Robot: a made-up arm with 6 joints. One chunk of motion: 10 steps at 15 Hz.
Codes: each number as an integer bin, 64 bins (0 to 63) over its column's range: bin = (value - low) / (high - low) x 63, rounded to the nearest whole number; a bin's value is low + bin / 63 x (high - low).
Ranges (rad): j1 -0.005..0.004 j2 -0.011..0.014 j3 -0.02..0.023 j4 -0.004..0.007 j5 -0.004..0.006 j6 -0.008..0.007
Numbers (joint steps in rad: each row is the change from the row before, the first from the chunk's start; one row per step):
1: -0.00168 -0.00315 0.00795 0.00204 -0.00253 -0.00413
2: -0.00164 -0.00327 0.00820 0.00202 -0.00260 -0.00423
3: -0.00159 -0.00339 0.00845 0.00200 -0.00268 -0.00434
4: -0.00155 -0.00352 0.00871 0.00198 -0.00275 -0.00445
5: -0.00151 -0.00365 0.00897 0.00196 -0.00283 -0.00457
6: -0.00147 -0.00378 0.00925 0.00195 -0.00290 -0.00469
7: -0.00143 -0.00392 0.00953 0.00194 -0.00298 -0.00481
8: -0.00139 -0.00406 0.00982 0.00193 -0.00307 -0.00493
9: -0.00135 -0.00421 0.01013 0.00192 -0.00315 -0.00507
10: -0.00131 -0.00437 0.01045 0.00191 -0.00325 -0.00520
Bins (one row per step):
1: 23 20 41 35 9 16
2: 24 19 41 34 9 16
3: 24 19 42 34 8 15
4: 24 19 42 34 8 15
5: 24 19 42 34 7 14
6: 25 18 43 34 7 14
7: 25 18 43 34 6 13
8: 25 17 44 34 6 13
9: 26 17 44 34 5 12
10: 26 17 45 34 5 12

